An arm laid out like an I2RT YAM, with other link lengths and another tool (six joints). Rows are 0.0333 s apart.
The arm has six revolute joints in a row. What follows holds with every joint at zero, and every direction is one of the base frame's.
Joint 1 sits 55.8 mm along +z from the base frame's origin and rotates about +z.
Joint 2 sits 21 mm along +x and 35.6 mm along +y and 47.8 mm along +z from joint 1 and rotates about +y.
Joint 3 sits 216.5 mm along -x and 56.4 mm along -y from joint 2 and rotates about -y.
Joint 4 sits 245 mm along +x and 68.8 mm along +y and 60 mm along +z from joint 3 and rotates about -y.
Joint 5 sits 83.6 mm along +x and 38.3 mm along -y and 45.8 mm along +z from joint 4 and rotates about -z.
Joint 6 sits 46.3 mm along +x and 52.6 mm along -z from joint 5 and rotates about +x.
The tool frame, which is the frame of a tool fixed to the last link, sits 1 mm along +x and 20 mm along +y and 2 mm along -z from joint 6; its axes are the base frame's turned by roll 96.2, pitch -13.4 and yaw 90 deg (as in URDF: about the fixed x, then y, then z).
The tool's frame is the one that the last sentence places.
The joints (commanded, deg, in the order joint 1, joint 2, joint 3, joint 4, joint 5, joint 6), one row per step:
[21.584, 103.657, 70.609, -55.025, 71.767, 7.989]
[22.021, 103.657, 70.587, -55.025, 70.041, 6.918]
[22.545, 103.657, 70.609, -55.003, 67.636, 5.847]
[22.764, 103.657, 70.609, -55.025, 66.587, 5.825]
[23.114, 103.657, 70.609, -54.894, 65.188, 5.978]
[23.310, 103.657, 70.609, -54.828, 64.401, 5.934]
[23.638, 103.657, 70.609, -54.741, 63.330, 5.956]
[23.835, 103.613, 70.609, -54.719, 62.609, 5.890]
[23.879, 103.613, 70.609, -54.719, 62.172, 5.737]
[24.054, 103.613, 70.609, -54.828, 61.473, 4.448]
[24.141, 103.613, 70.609, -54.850, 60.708, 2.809]
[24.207, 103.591, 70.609, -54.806, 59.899, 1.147]
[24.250, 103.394, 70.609, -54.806, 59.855, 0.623]
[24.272, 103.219, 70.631, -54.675, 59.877, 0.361]
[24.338, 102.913, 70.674, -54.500, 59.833, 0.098]
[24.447, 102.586, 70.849, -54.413, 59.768, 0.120]
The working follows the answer.
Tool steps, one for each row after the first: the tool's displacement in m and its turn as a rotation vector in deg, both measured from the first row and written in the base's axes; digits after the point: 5 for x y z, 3 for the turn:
[-0.00144, 0.00307, -0.00126, 1.207, 1.596, 0.845]
[-0.00303, 0.00709, -0.00273, 3.056, 3.383, 1.843]
[-0.00369, 0.00882, -0.00339, 4.006, 3.818, 2.122]
[-0.00430, 0.01160, -0.00425, 5.395, 4.101, 2.495]
[-0.00472, 0.01314, -0.00472, 6.125, 4.382, 2.751]
[-0.00538, 0.01557, -0.00535, 7.143, 4.705, 3.131]
[-0.00590, 0.01704, -0.00555, 7.802, 4.986, 3.396]
[-0.00614, 0.01752, -0.00580, 8.147, 5.285, 3.523]
[-0.00728, 0.01858, -0.00620, 8.265, 6.748, 4.237]
[-0.00821, 0.01926, -0.00662, 8.350, 8.438, 5.030]
[-0.00899, 0.01991, -0.00694, 8.499, 10.071, 5.844]
[-0.00925, 0.02007, -0.00598, 8.411, 10.345, 6.125]
[-0.00905, 0.02026, -0.00501, 8.408, 10.252, 6.286]
[-0.00880, 0.02079, -0.00333, 8.531, 10.004, 6.518]
[-0.00831, 0.02171, -0.00101, 8.801, 9.470, 6.685]

Tool pose at each row, in the base's axes (x y z in m, rotation vector in deg; rounded; the steps above come from the unrounded poses):
[0.29719, 0.08645, 0.11305, 83.764, 76.413, -34.708]
[0.29575, 0.08952, 0.11179, 83.893, 78.786, -34.731]
[0.29416, 0.09354, 0.11032, 84.373, 81.722, -34.411]
[0.29351, 0.09527, 0.10966, 84.859, 82.703, -34.004]
[0.29289, 0.09805, 0.10881, 85.644, 83.837, -33.140]
[0.29248, 0.09959, 0.10833, 85.988, 84.577, -32.748]
[0.29181, 0.10202, 0.10770, 86.457, 85.569, -32.126]
[0.29129, 0.10349, 0.10751, 86.733, 86.279, -31.766]
[0.29105, 0.10397, 0.10726, 86.864, 86.764, -31.707]
[0.28992, 0.10503, 0.10686, 86.169, 88.445, -32.337]
[0.28899, 0.10570, 0.10643, 85.328, 90.336, -33.115]
[0.28821, 0.10635, 0.10611, 84.510, 92.223, -33.791]
[0.28794, 0.10651, 0.10707, 84.163, 92.575, -33.875]
[0.28815, 0.10671, 0.10804, 84.048, 92.602, -33.692]
[0.28839, 0.10724, 0.10972, 84.004, 92.614, -33.256]
[0.28888, 0.10815, 0.11204, 84.178, 92.429, -32.541]

